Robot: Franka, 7 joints.
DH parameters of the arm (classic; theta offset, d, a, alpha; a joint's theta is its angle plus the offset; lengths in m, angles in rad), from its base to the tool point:
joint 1: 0 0.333 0 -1.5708
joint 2: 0 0 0 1.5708
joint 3: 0 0.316 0.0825 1.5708
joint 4: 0 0 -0.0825 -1.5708
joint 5: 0 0.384 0 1.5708
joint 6: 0 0 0.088 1.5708
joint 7: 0 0.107 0 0
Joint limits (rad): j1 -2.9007..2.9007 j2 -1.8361..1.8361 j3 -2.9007..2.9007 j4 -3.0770..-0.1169 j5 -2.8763..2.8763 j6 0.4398..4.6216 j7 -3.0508..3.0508
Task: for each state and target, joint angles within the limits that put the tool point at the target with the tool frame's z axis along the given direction. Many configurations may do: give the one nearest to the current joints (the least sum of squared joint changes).
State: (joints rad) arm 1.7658 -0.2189 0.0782 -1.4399 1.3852 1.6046 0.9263
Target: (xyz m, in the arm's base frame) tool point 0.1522 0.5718 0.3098 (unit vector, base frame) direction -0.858 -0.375 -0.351
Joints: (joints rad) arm 1.3369 0.5764 -0.2274 -1.5824 0.8314 1.1202 0.9263
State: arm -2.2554 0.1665 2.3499 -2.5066 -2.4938 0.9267 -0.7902
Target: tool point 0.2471 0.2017 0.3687 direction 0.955 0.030 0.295
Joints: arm -1.8228 0.7325 2.6541 -3.0761 -2.4664 1.5812 -0.7902
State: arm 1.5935 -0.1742 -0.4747 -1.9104 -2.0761 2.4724 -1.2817
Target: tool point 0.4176 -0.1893 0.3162 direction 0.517 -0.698 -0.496
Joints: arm 0.7755 -0.2616 -1.2295 -2.5121 -2.1321 2.4839 -1.2817
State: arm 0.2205 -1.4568 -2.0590 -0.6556 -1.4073 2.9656 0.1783
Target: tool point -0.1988 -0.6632 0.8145 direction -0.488 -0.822 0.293
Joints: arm 0.8778 -0.7571 -2.1720 -0.5569 -1.9277 2.7983 0.1783
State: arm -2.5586 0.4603 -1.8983 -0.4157 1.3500 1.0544 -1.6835
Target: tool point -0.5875 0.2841 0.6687 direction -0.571 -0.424 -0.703
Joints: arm -2.7797 0.7301 -1.6004 -1.2161 1.5854 1.3358 -1.6835
